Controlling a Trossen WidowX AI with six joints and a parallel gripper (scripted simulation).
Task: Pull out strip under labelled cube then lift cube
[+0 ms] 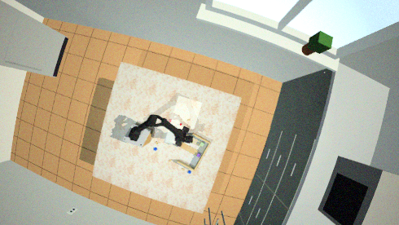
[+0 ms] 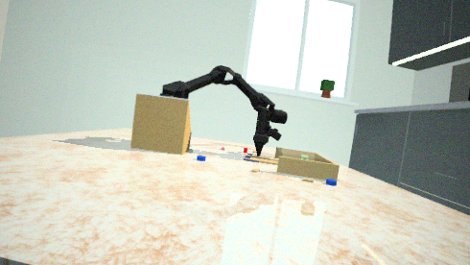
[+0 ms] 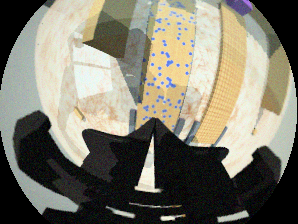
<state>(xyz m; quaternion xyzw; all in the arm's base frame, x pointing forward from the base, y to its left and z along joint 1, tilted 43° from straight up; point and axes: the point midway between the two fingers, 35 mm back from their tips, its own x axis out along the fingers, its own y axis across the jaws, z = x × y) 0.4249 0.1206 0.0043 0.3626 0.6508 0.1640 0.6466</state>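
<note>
The labelled cube is 200 mm ahead of my gripper tip, 50 mm to the right of it and 20 mm above it. From my gripper tip the other things lie so: tan strip (60 mm ahead, 120 mm to the right); then red piece (40 mm behind, 100 mm to the left, 10 mm above).
</note>
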